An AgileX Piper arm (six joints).
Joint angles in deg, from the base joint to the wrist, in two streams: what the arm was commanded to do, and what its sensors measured. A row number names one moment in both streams.
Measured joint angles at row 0: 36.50 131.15 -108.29 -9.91 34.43 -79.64
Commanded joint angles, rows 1 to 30: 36.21 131.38 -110.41 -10.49 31.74 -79.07; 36.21 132.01 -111.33 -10.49 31.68 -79.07; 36.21 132.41 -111.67 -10.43 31.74 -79.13; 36.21 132.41 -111.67 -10.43 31.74 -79.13; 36.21 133.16 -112.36 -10.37 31.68 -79.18; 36.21 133.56 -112.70 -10.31 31.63 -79.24; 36.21 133.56 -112.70 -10.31 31.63 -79.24; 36.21 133.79 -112.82 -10.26 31.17 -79.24; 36.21 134.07 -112.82 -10.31 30.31 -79.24; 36.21 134.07 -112.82 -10.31 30.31 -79.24; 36.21 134.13 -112.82 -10.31 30.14 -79.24; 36.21 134.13 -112.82 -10.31 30.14 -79.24; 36.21 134.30 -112.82 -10.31 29.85 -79.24; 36.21 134.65 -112.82 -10.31 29.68 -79.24; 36.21 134.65 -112.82 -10.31 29.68 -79.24; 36.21 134.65 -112.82 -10.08 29.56 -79.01; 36.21 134.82 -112.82 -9.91 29.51 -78.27; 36.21 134.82 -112.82 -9.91 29.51 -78.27; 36.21 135.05 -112.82 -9.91 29.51 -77.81; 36.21 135.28 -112.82 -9.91 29.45 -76.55; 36.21 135.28 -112.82 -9.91 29.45 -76.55; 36.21 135.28 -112.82 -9.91 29.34 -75.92; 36.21 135.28 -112.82 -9.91 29.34 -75.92; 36.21 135.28 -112.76 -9.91 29.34 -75.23; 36.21 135.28 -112.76 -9.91 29.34 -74.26; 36.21 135.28 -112.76 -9.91 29.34 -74.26; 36.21 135.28 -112.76 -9.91 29.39 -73.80; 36.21 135.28 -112.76 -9.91 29.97 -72.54; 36.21 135.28 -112.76 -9.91 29.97 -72.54; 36.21 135.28 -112.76 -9.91 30.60 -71.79
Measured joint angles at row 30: 36.50 135.56 -112.41 -9.91 30.02 -73.34
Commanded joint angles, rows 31 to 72: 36.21 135.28 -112.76 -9.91 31.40 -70.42; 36.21 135.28 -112.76 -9.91 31.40 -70.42; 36.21 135.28 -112.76 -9.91 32.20 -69.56; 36.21 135.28 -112.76 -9.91 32.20 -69.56; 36.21 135.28 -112.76 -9.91 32.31 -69.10; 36.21 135.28 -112.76 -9.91 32.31 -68.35; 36.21 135.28 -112.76 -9.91 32.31 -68.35; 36.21 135.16 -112.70 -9.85 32.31 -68.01; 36.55 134.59 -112.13 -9.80 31.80 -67.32; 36.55 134.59 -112.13 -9.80 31.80 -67.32; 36.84 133.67 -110.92 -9.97 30.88 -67.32; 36.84 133.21 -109.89 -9.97 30.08 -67.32; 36.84 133.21 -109.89 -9.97 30.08 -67.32; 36.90 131.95 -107.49 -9.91 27.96 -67.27; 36.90 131.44 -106.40 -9.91 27.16 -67.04; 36.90 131.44 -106.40 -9.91 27.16 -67.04; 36.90 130.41 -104.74 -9.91 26.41 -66.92; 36.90 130.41 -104.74 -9.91 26.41 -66.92; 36.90 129.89 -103.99 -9.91 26.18 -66.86; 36.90 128.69 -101.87 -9.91 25.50 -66.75; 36.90 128.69 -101.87 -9.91 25.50 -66.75; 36.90 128.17 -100.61 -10.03 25.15 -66.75; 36.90 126.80 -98.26 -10.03 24.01 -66.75; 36.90 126.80 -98.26 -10.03 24.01 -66.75; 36.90 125.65 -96.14 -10.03 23.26 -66.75; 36.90 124.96 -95.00 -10.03 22.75 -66.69; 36.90 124.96 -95.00 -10.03 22.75 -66.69; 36.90 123.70 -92.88 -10.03 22.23 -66.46; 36.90 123.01 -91.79 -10.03 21.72 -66.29; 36.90 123.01 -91.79 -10.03 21.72 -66.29; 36.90 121.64 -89.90 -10.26 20.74 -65.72; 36.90 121.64 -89.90 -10.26 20.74 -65.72; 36.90 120.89 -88.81 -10.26 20.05 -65.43; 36.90 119.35 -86.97 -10.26 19.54 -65.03; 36.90 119.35 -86.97 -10.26 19.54 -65.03; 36.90 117.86 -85.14 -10.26 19.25 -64.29; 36.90 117.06 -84.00 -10.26 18.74 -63.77; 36.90 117.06 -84.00 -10.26 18.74 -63.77; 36.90 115.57 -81.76 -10.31 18.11 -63.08; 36.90 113.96 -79.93 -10.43 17.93 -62.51; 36.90 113.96 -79.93 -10.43 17.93 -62.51; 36.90 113.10 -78.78 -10.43 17.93 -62.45
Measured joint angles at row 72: 36.67 115.62 -81.30 -10.20 18.33 -63.60
